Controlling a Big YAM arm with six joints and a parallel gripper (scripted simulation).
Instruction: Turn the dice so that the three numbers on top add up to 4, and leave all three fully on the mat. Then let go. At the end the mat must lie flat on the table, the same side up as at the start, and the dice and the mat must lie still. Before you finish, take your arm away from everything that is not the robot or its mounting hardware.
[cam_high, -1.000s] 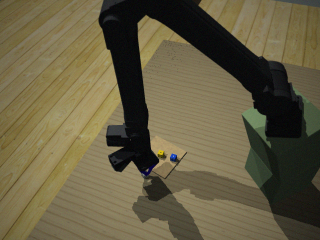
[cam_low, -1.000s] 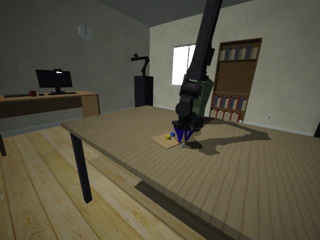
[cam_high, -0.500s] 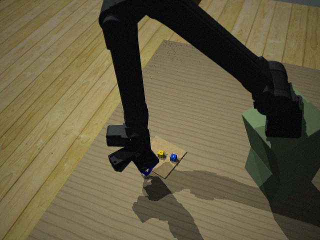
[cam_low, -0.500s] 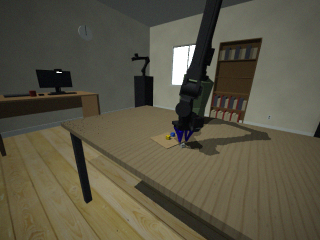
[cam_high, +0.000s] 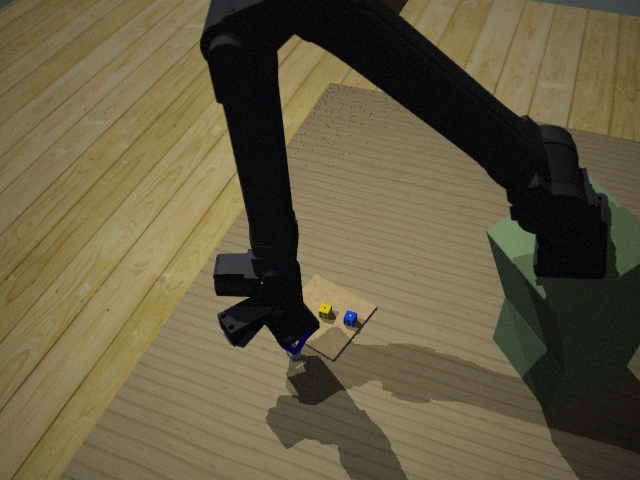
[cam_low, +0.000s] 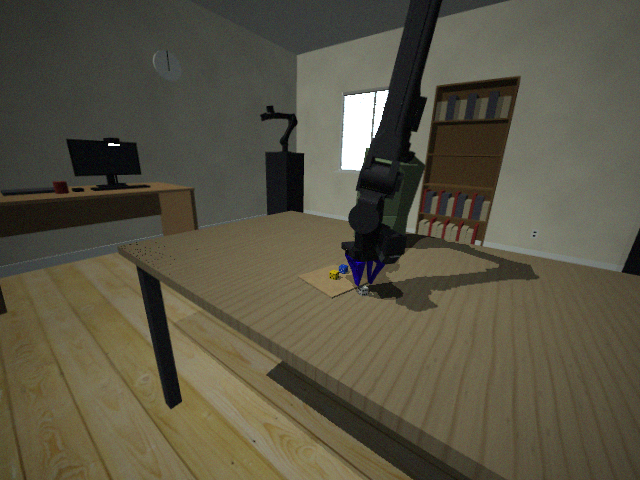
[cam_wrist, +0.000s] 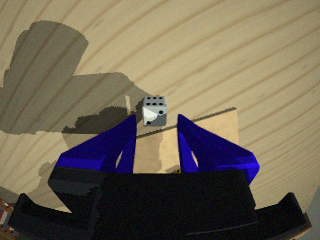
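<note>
The white die lies 30 mm below my hand. The rest, counted from my hand: tan mat (100 mm to the right, 30 mm below, 30 mm behind); then blue die (100 mm to the right, 80 mm behind, 20 mm below); then yellow die (100 mm to the right, 30 mm behind, 20 mm below).
</note>
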